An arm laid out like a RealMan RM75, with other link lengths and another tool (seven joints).
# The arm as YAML. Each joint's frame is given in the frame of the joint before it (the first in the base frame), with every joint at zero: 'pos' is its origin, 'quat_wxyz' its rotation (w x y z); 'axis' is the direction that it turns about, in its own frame. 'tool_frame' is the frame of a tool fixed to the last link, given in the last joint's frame.
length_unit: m
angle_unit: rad
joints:
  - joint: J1
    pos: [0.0, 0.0, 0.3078]
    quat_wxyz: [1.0, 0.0, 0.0, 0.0]
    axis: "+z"
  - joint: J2
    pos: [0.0, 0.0, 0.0]
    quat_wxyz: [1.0, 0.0, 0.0, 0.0]
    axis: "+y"
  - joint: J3
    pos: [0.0, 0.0, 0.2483]
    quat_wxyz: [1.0, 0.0, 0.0, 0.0]
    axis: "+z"
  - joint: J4
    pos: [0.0, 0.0, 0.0]
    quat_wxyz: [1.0, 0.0, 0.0, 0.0]
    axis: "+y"
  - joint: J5
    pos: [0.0, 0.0, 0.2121]
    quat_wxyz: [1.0, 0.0, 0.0, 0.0]
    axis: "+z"
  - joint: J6
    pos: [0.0, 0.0, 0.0]
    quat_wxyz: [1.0, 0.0, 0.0, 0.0]
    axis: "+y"
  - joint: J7
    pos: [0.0, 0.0, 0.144]
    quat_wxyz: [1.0, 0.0, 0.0, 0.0]
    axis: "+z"
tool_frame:
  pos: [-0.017, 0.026, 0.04]
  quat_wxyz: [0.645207, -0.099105, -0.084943, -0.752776]
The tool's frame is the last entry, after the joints.
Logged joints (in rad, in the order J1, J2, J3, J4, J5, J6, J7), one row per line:
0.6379, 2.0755, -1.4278, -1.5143, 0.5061, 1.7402, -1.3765
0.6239, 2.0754, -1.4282, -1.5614, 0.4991, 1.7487, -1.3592
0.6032, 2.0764, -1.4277, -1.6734, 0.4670, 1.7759, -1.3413
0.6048, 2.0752, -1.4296, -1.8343, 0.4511, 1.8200, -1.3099
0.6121, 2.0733, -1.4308, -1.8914, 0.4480, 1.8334, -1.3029
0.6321, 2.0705, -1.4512, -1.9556, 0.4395, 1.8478, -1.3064
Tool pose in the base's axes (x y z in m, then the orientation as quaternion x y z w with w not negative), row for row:
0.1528, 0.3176, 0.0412, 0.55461, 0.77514, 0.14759, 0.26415
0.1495, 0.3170, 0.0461, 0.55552, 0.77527, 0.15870, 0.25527
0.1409, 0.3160, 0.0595, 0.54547, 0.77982, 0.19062, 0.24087
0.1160, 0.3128, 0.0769, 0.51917, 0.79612, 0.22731, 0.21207
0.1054, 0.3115, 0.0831, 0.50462, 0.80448, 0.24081, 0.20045
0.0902, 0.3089, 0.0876, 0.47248, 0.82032, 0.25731, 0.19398
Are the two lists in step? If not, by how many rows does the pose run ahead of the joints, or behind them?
They are in step.
